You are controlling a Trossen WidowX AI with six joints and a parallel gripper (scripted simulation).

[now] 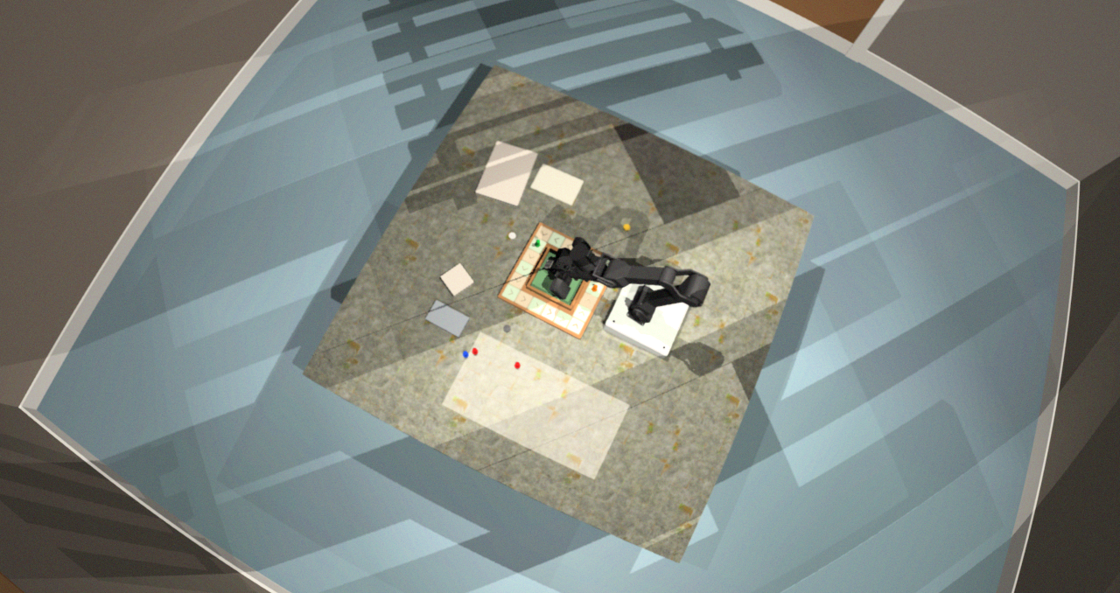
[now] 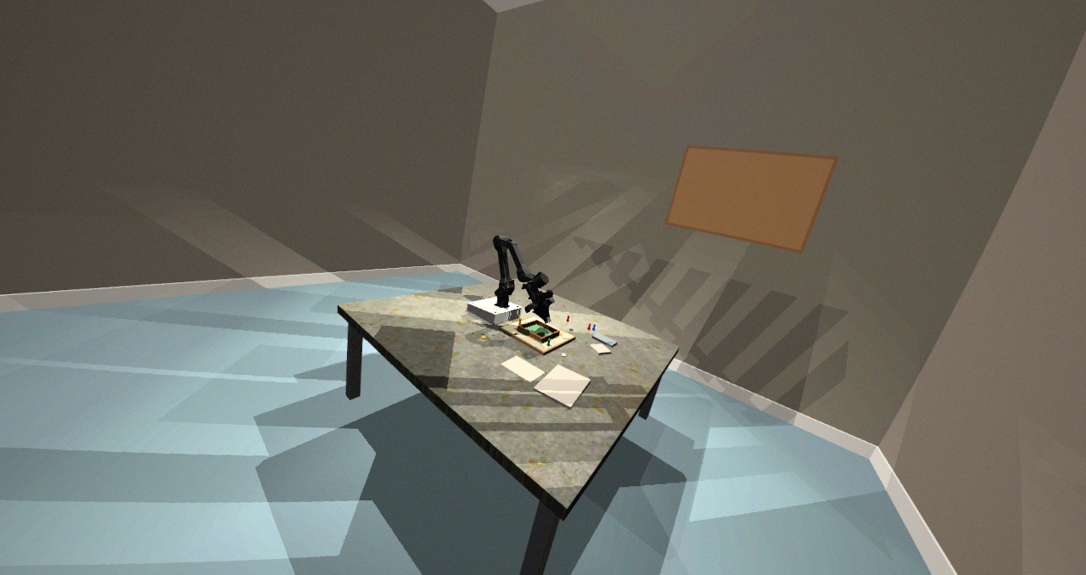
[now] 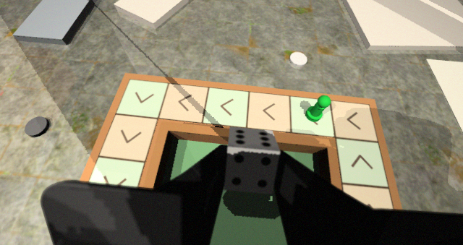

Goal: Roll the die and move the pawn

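Right now my gripper tip is 150 mm past the orange pawn, 40 mm to the left of it and 70 mm above it. The rest, counted from my gripper tip: dark disc (20 mm ahead, 220 mm to the left, 90 mm below); white disc (170 mm ahead, 50 mm to the right, 90 mm below); green pawn (80 mm ahead, 70 mm to the right, 70 mm below).
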